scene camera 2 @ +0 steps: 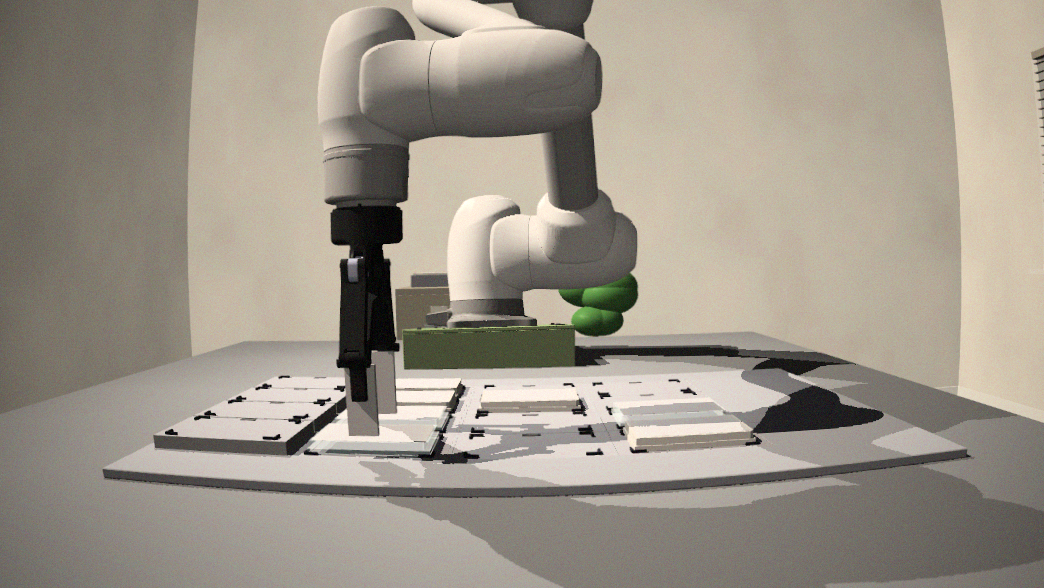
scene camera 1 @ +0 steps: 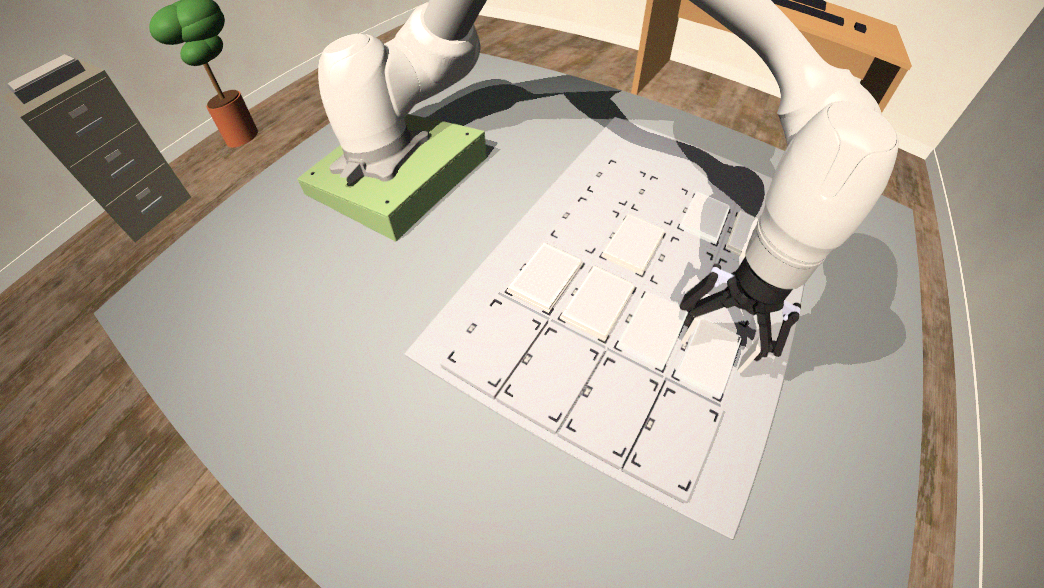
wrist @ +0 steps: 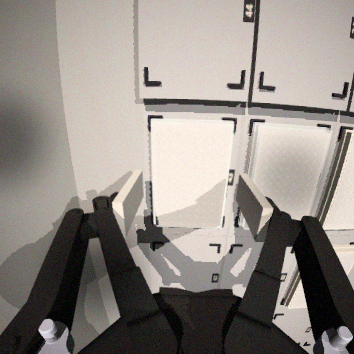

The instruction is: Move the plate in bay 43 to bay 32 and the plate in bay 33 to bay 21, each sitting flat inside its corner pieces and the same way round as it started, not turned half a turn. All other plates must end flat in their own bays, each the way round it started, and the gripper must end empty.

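Where they show: gripper, between the fingertips: (scene camera 2: 374,423) (scene camera 1: 713,350) (wrist: 189,184); arm's base, origin of its link: (scene camera 2: 487,326) (scene camera 1: 380,153).
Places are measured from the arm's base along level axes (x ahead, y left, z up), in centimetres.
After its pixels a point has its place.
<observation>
The plate in bay 43 (scene camera 1: 707,365) @[x 77.8, y -25.4, z -3.8 cm] (scene camera 2: 406,444) @[x 82.9, y -19.7, z -4.0 cm] (wrist: 191,160) @[x 77.6, y -25.2, z -3.8 cm] lies flat inside its corner pieces, at the outer end of the row beside the raised bays. The plate in bay 33 (scene camera 1: 648,333) @[x 66.8, y -22.8, z -3.8 cm] (wrist: 290,167) @[x 67.1, y -22.8, z -3.8 cm] lies flat beside it. My gripper (scene camera 1: 714,355) @[x 78.2, y -22.9, z -2.8 cm] (scene camera 2: 374,424) @[x 78.2, y -22.9, z -2.8 cm] (wrist: 189,184) @[x 78.2, y -22.9, z -2.8 cm] is open and empty, pointing down. In the wrist view its finger pads stand on either side of the bay 43 plate, apart from it. The tips look a little above plate level. Bay 32 (scene camera 1: 667,268) @[x 67.7, y -6.2, z -5.3 cm] and bay 21 (scene camera 1: 656,199) @[x 62.3, y 12.9, z -5.3 cm] hold no plate.
Other plates lie at bay 13 (scene camera 1: 545,279) @[x 47.0, y -18.5, z -3.8 cm], bay 23 (scene camera 1: 597,302) @[x 57.0, y -19.9, z -3.8 cm], bay 22 (scene camera 1: 632,243) @[x 59.8, y -3.9, z -3.8 cm] and bay 31 (scene camera 1: 705,217) @[x 73.5, y 10.0, z -3.8 cm]; another lies at bay 41 (scene camera 2: 690,435) @[x 88.1, y 7.9, z -3.9 cm]. Raised bay 44 (scene camera 1: 675,447) @[x 75.3, y -40.6, z -3.8 cm] (wrist: 195,45) @[x 75.7, y -35.8, z -3.8 cm] adjoins bay 43. The green robot base (scene camera 1: 438,164) @[x 16.7, y -1.2, z 1.4 cm] (scene camera 2: 489,349) @[x 17.9, y -2.2, z -2.7 cm] stands farther back.
</observation>
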